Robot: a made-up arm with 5 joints.
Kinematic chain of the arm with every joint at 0, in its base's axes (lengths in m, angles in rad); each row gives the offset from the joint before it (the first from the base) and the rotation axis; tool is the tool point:
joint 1: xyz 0 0 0.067 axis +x
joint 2: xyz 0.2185 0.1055 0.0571 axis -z
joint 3: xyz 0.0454 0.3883 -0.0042 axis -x
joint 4: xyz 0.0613 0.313 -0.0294 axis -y
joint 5: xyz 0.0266 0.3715 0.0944 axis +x
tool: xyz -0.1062 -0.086 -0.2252
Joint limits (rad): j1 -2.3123..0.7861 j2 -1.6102..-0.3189 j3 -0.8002..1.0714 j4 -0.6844..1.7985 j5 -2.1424..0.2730
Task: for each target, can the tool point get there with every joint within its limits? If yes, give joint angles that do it. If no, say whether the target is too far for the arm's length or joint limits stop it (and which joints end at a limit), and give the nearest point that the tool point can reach.
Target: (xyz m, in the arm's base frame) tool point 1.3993 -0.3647 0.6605
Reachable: no: joint limits stop it (at a limit: joint 1, joint 2, joint 3, joint 4, joint 5) | nearest point 0.2495 0.0880 1.0210 | short by 1.287 m
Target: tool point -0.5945 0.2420 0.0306
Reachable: yes | joints -1.2616 -1.4779 -0.4129 1.0407 -1.4868
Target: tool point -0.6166 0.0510 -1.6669
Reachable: no: too far | nearest point -0.2799 0.0317 -1.0105 | short by 0.738 m
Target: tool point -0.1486 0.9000 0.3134
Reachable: yes | joints 0.3358 -0.5192 0.6320 -0.2754 -1.7708
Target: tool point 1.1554 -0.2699 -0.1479
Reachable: no: joint limits stop it (at a limit: joint 2, joint 3) | nearest point 0.2400 -0.6540 -0.4537 | short by 1.039 m
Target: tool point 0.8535 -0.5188 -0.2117
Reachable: no: joint limits stop it (at a limit: joint 2, joint 3) | nearest point 0.2495 -0.7535 -0.3378 | short by 0.660 m
